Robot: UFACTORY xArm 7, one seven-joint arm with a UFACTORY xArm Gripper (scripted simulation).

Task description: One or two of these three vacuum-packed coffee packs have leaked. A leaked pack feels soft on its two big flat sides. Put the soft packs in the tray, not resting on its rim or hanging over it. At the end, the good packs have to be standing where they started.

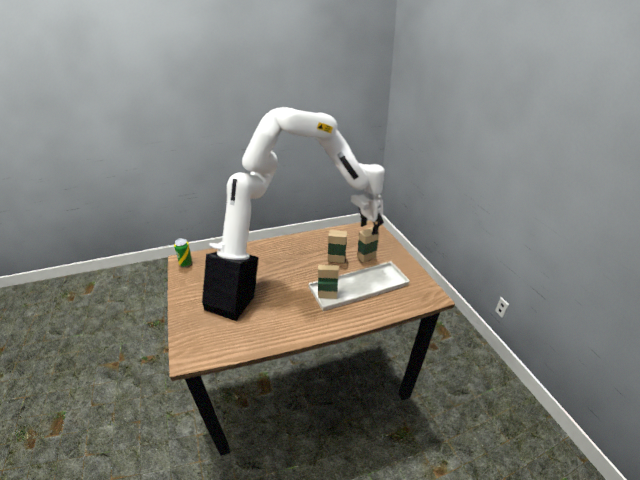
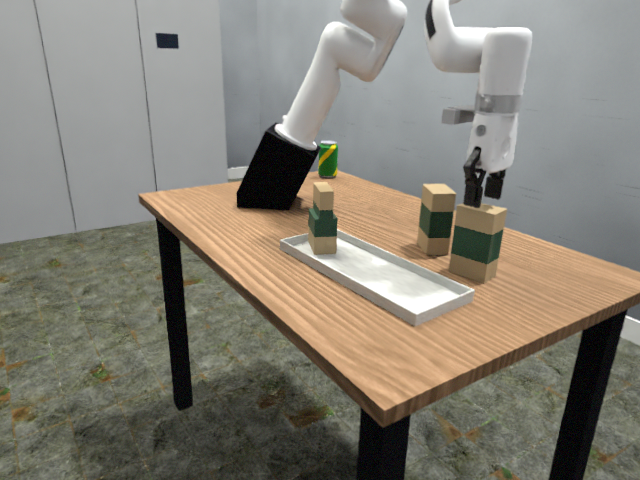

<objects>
A white tray shows in image 1 and in image 2. The same spot on the white tray: (image 1: 387, 275) is (image 2: 425, 296).
</objects>
